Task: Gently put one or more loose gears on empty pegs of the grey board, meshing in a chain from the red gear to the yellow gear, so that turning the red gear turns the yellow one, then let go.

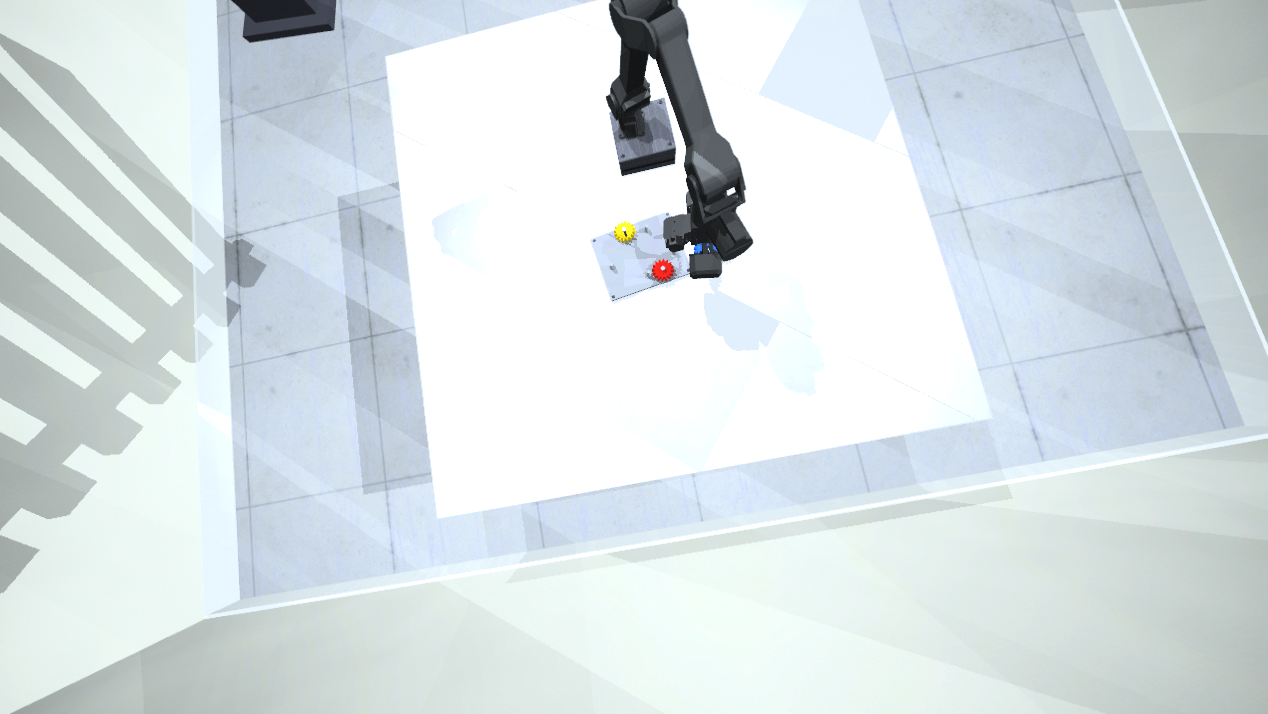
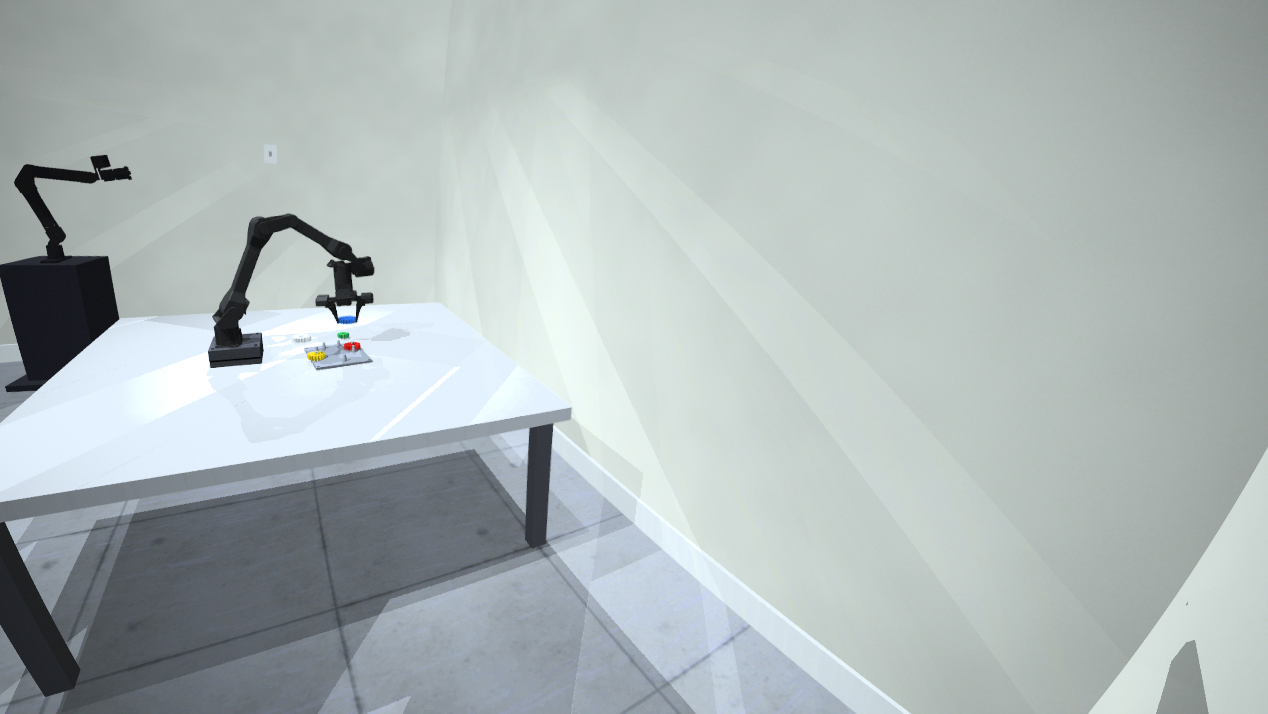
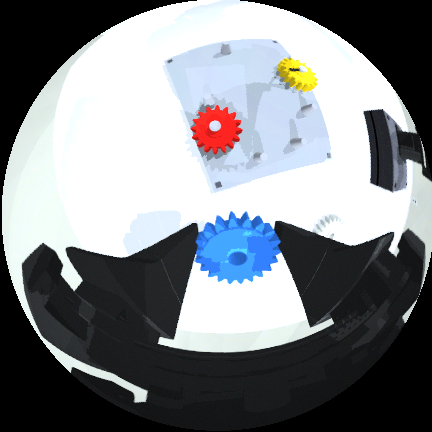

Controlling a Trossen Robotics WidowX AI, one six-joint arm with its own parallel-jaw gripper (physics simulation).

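Where they show: gripper, fingertip midpoint: [image 1: 699,251] [image 2: 347,323] [image 3: 236,227]; arm's base, origin of the base link: [image 1: 631,125] [image 2: 229,343].
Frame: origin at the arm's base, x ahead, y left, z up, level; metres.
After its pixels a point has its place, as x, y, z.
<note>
My gripper [image 1: 694,249] @[0.345, 0.141, 0.017] [image 2: 346,321] @[0.345, 0.141, 0.017] [image 3: 236,227] @[0.345, 0.141, 0.017] is shut on the blue gear [image 1: 706,249] [image 2: 346,318] @[0.341, 0.152, 0.031] [image 3: 237,240] @[0.345, 0.143, 0.031] and holds it nearly level above the table, beside the grey board [image 1: 628,282] @[0.382, -0.029, -0.048] [image 2: 330,364] @[0.300, -0.096, -0.048] [image 3: 200,70] @[0.374, -0.031, -0.048]. The red gear [image 1: 656,274] @[0.372, 0.041, -0.032] [image 2: 352,346] [image 3: 227,132] @[0.348, 0.064, -0.033] sits on a peg near one edge. The yellow gear [image 1: 621,235] @[0.266, -0.040, -0.033] [image 2: 315,356] @[0.253, -0.049, -0.036] [image 3: 291,76] @[0.269, -0.017, -0.034] sits on a peg near another edge. Several empty pegs stand on the board. A small green gear [image 2: 343,335] @[0.325, 0.192, -0.042] lies on the table behind it. A white gear [image 2: 302,337] @[0.188, 0.181, -0.041] [image 3: 328,224] @[0.195, 0.177, -0.042] also lies loose.
The arm's base [image 1: 643,137] @[0.037, 0.028, 0.001] [image 2: 236,352] @[0.029, -0.044, -0.014] [image 3: 382,150] @[0.084, 0.040, -0.022] stands on the white table [image 1: 550,399] @[0.660, -0.234, -0.056] [image 2: 292,416] @[0.234, -0.432, -0.056] near the board. A second arm [image 2: 39,199] stands on a dark pedestal [image 2: 57,301] beyond the table. A wall [image 2: 798,310] rises beside the table.
</note>
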